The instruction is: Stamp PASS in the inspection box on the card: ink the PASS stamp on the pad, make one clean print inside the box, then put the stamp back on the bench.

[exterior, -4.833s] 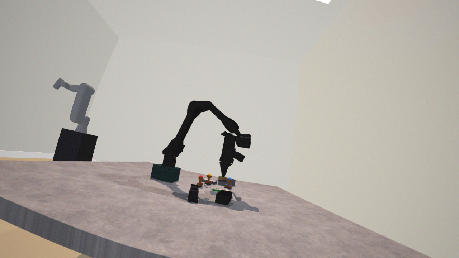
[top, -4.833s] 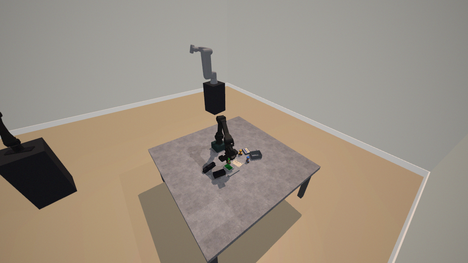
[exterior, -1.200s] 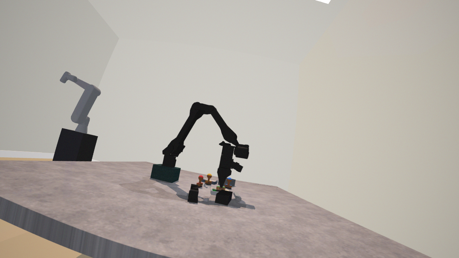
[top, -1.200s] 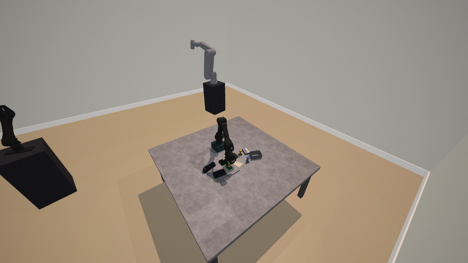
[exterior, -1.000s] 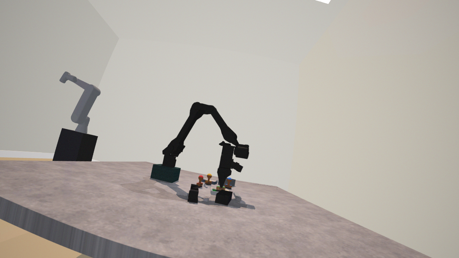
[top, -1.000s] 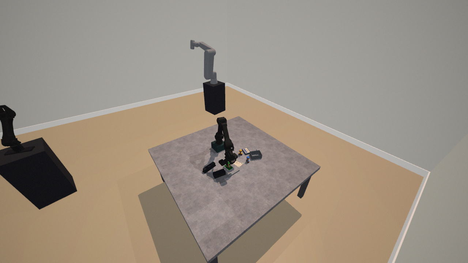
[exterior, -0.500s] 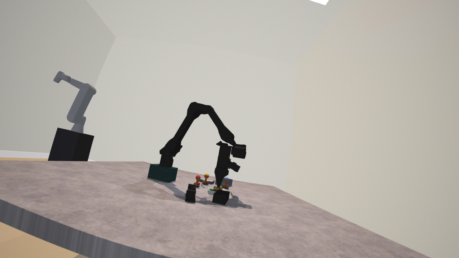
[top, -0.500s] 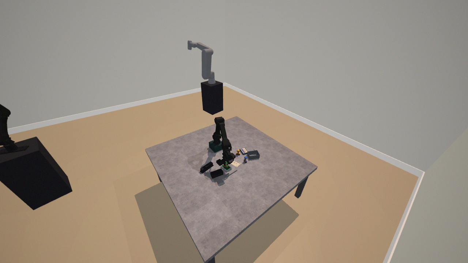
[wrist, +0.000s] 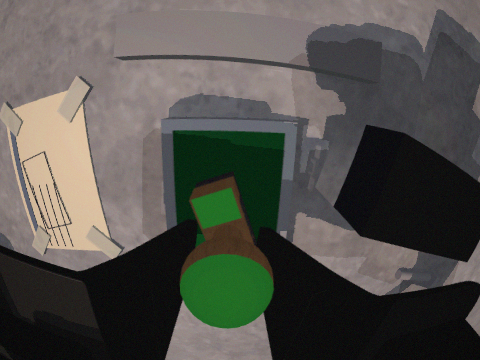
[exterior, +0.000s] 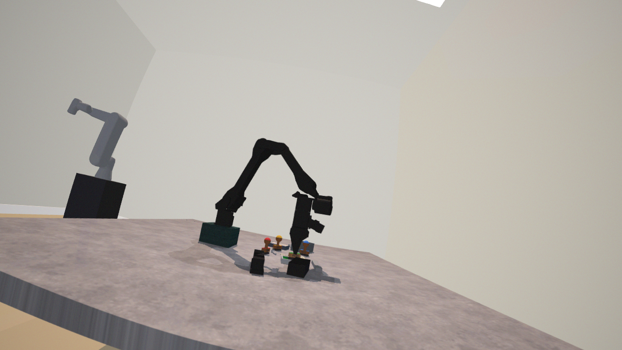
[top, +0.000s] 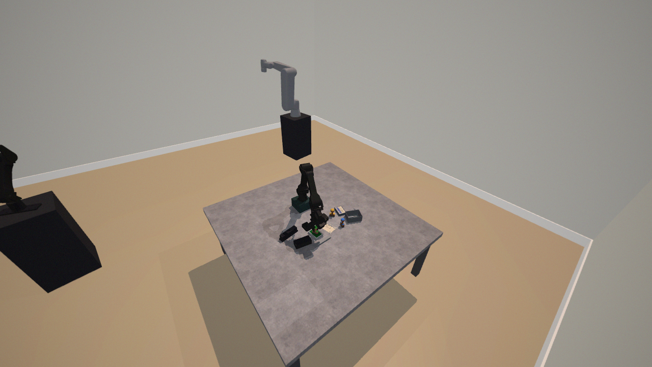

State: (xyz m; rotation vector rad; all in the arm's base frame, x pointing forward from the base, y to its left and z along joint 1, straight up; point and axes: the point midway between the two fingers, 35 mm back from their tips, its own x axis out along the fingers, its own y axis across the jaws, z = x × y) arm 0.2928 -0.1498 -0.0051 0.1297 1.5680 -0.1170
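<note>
My gripper tip is now 3 cm above the green ink pad. Round my gripper tip: green stamp: right at my gripper tip; card: 2 cm ahead, 11 cm to the left, 4 cm below; red stamp: 10 cm behind, 10 cm to the left, 2 cm below.
</note>
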